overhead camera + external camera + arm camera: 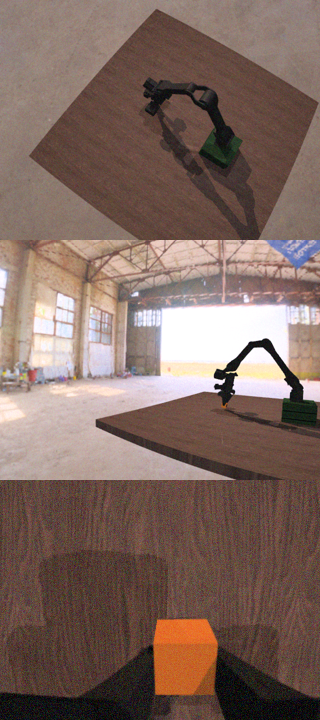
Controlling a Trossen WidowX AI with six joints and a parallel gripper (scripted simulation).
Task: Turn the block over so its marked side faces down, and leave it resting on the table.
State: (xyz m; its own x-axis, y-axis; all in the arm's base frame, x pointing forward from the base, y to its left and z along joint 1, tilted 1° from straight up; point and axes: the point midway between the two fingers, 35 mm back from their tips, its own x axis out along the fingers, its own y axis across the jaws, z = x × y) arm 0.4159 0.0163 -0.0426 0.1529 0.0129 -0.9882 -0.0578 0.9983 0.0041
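Right now the orange block is 1 cm behind my gripper tip.
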